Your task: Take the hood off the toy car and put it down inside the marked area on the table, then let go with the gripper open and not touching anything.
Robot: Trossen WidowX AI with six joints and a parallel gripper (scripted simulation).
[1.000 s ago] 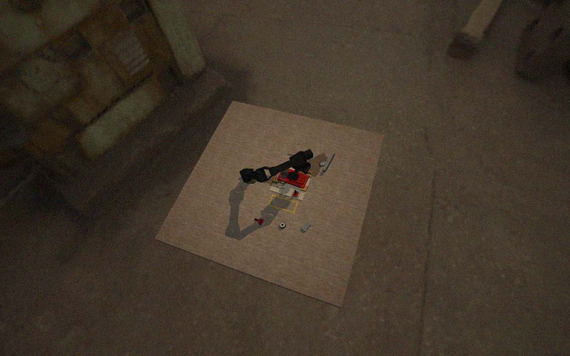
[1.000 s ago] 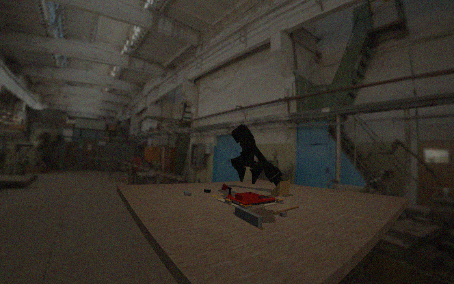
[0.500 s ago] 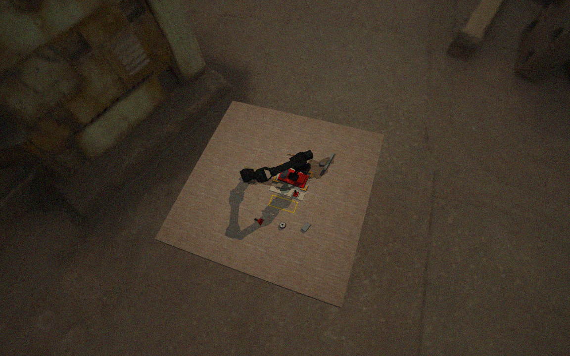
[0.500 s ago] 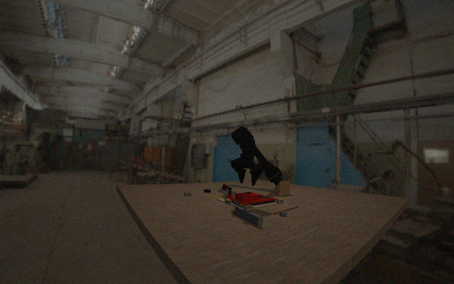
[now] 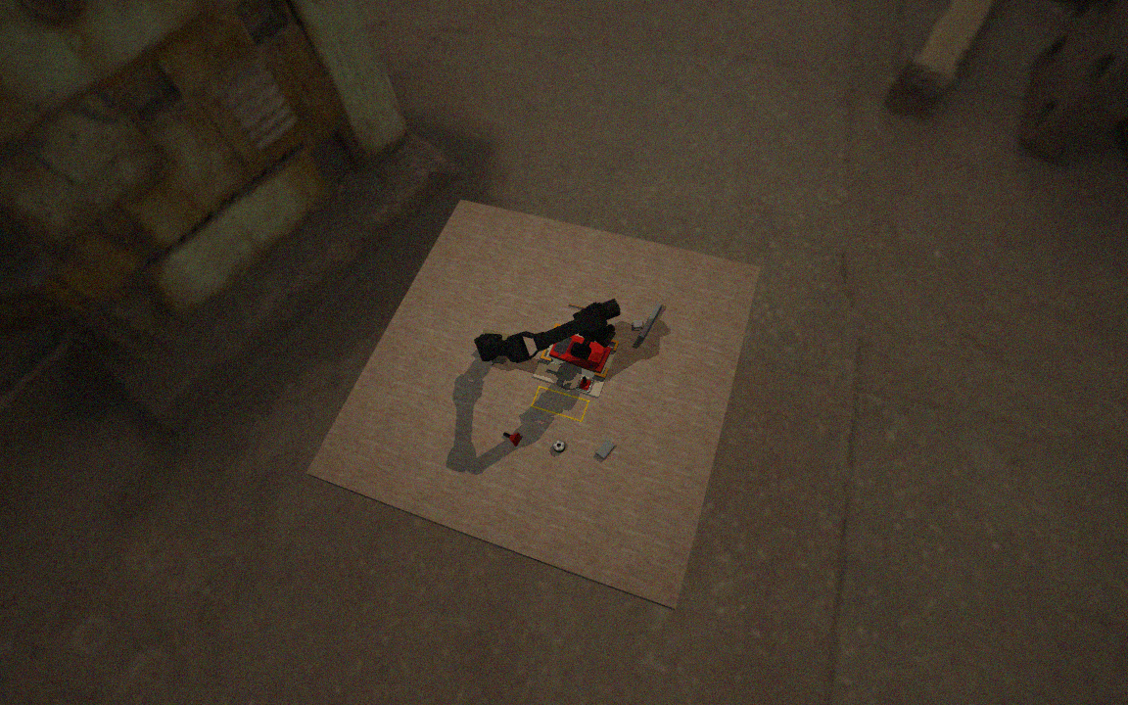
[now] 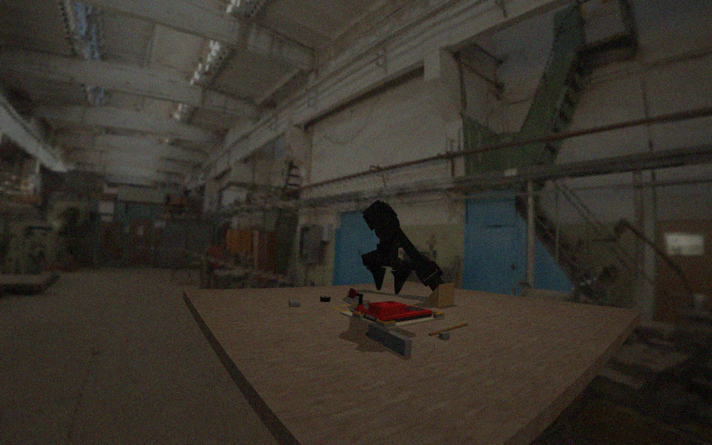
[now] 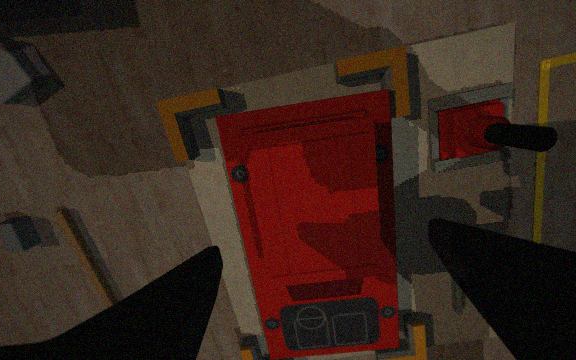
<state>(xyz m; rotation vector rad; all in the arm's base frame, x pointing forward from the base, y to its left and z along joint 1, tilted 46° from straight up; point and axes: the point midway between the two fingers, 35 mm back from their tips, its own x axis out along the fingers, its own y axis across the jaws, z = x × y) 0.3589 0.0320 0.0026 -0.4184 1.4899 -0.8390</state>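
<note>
Now: gripper tip 50 mm above the hood. Also, from my gripper tip: thin wooden stick: 40 mm behind, 200 mm to the left, 80 mm below; then grey block: 110 mm ahead, 340 mm to the right, 80 mm below; then grey bar: 190 mm ahead, 170 mm to the left, 70 mm below.
</note>
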